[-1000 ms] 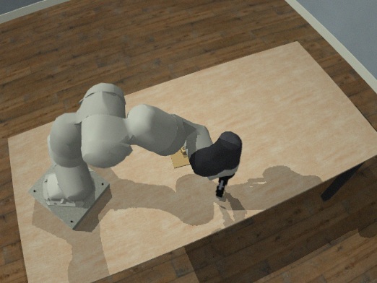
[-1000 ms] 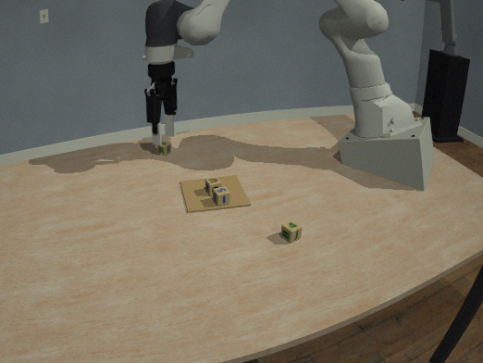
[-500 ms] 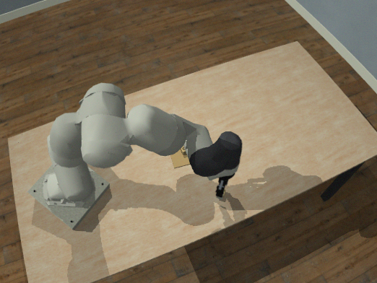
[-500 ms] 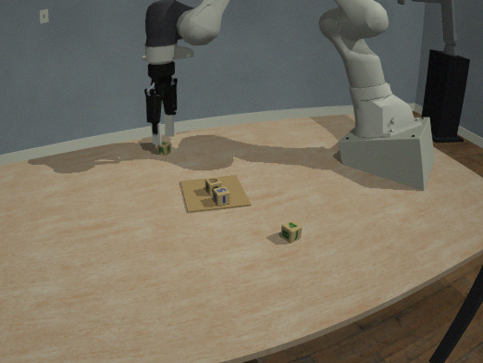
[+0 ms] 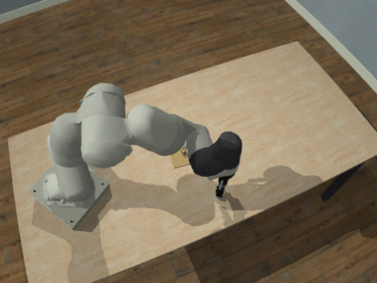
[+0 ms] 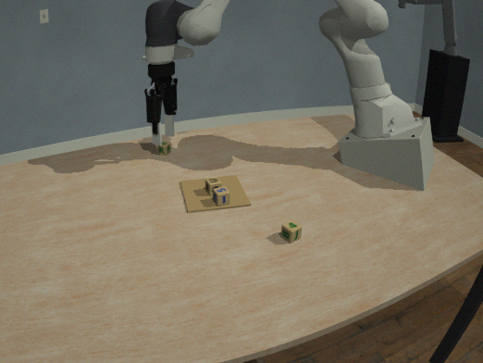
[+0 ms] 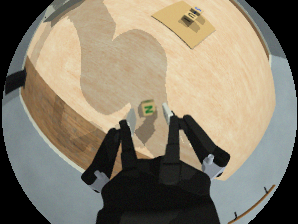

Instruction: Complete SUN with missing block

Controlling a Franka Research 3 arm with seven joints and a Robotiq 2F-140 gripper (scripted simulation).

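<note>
The N block is 60 mm below my hand. The rest, counted from my hand: U block (100 mm behind, 250 mm to the left, 50 mm below); mat (100 mm behind, 250 mm to the left, 70 mm below).
</note>
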